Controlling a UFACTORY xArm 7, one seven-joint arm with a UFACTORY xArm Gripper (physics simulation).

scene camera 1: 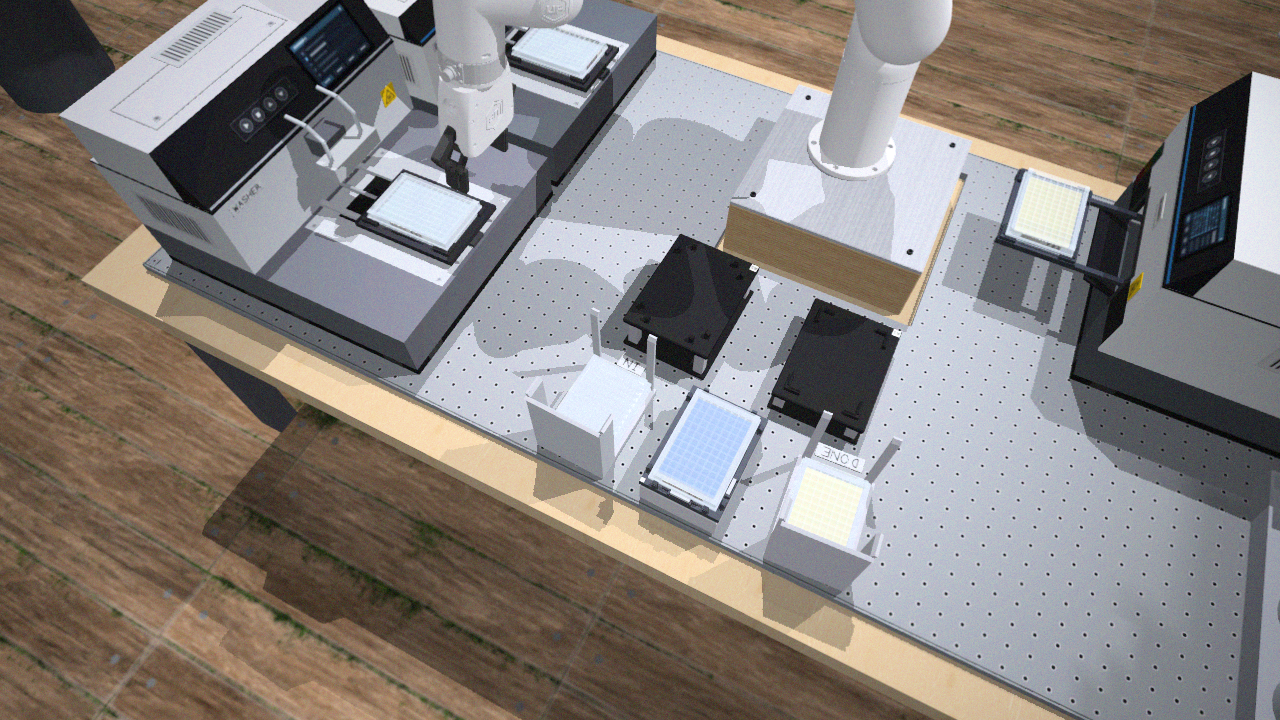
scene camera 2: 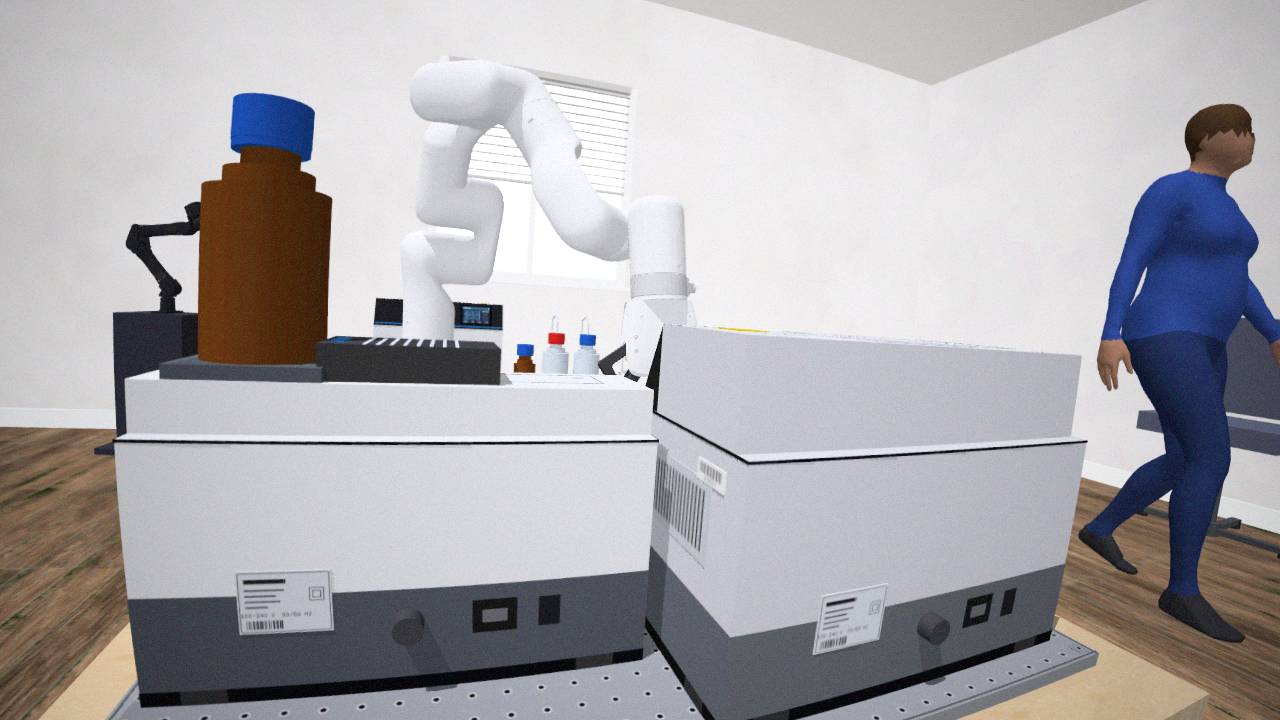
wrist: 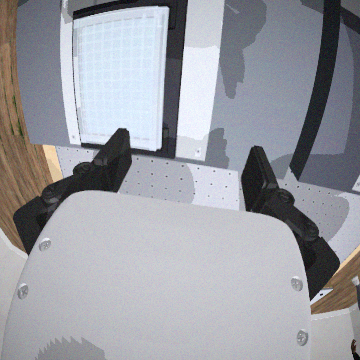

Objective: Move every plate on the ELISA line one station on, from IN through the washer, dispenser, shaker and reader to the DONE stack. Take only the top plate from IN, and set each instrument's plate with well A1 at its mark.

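Frame: origin at the arm's base, x ahead, y left, z up, level; millimetres.
Seen in the pictures: gripper, fingertip midpoint: (scene camera 1: 478, 167) (wrist: 187, 152); arm's base at its link origin: (scene camera 1: 850, 149).
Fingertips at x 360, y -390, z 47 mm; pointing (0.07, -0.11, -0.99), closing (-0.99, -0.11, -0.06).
Note:
Pixels of each thing's top centre, then the offset from my fingertips to it. "spot": a spot on its surface instead.
- pale washer plate at its top centre: (wrist: 110, 79) (scene camera 1: 423, 206) 78 mm ahead, 36 mm right, 28 mm down
- blue plate at its top centre: (scene camera 1: 706, 444) 152 mm ahead, 450 mm left, 65 mm down
- brown bottle at a spot on its surface: (scene camera 2: 264, 268) spot: 363 mm back, 312 mm right, 159 mm up
My gripper (scene camera 1: 480, 162) (wrist: 187, 152) is open and empty above the washer deck, beside the washer plate. In the wrist view the left finger overlaps that plate's near edge and the right finger stands off to its side. The pale washer plate (scene camera 1: 425, 210) (wrist: 120, 80) sits flat in a dark carrier. Another pale plate (scene camera 1: 559, 51) sits at the instrument behind. A blue plate (scene camera 1: 707, 449) lies between the IN rack, with its pale plate (scene camera 1: 601, 395), and the DONE rack, with its yellow plate (scene camera 1: 825, 503). A yellow plate (scene camera 1: 1045, 213) sits on the right instrument's extended carrier. A1 marks are too small to read.
The washer (scene camera 1: 214, 210) has two bent tubes (scene camera 1: 308, 138) rising over its deck. Two black raised stands (scene camera 1: 689, 300) (scene camera 1: 836, 362) stand between the arm's base block (scene camera 1: 827, 255) and the racks. Upright posts (scene camera 1: 651, 371) edge the IN rack. A brown bottle (scene camera 2: 264, 268) stands on an instrument.

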